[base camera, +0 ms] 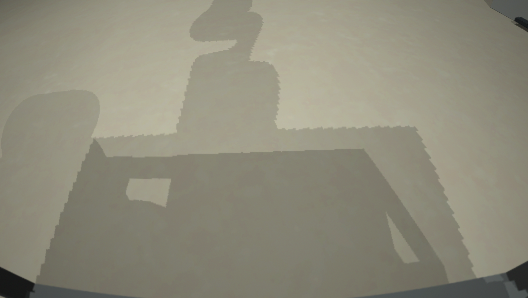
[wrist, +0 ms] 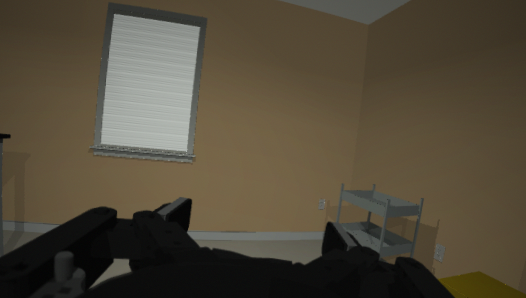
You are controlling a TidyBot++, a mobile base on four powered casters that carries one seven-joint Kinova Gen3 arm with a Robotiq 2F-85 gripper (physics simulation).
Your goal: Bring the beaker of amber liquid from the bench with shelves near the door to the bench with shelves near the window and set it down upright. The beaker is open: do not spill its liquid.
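Observation:
My gripper (wrist: 256, 225) is open in the wrist view, its two fingers wide apart with no object between them. The beaker of amber liquid does not show in either view. A window (wrist: 147, 82) with white blinds is on the tan wall, left of centre in the wrist view. At the far left edge of that view a thin part of a table or bench (wrist: 4, 136) shows, with a black top and a pale leg. The rest of it is cut off. No shelves show.
A grey two-tier cart (wrist: 367, 201) stands near the room's corner at the right. A yellow surface (wrist: 480, 286) shows at the bottom right. In the base camera view, shadows of the robot fall across the pale floor (base camera: 350, 85), and a grey object (base camera: 512, 7) shows at the top right corner.

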